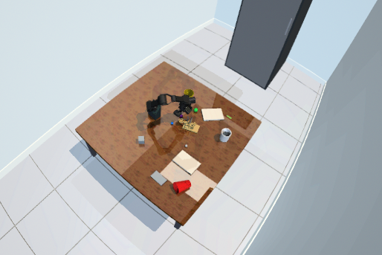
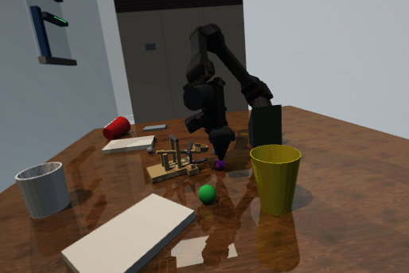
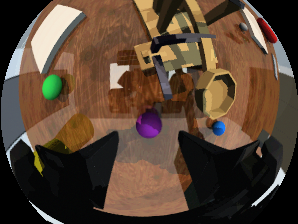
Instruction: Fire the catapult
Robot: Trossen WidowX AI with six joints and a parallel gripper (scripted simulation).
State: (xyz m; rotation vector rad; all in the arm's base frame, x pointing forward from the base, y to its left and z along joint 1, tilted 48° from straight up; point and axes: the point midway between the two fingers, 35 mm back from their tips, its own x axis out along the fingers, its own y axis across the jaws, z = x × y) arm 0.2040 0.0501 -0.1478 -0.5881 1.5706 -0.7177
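My gripper tip is now 3 cm above the purple ball. Round my gripper tip: blue ball: 12 cm to the right, 3 cm below, 2 cm behind; then green ball: 15 cm to the left, 6 cm ahead, 2 cm below; then wooden catapult: 10 cm ahead, 4 cm to the right, 1 cm above.
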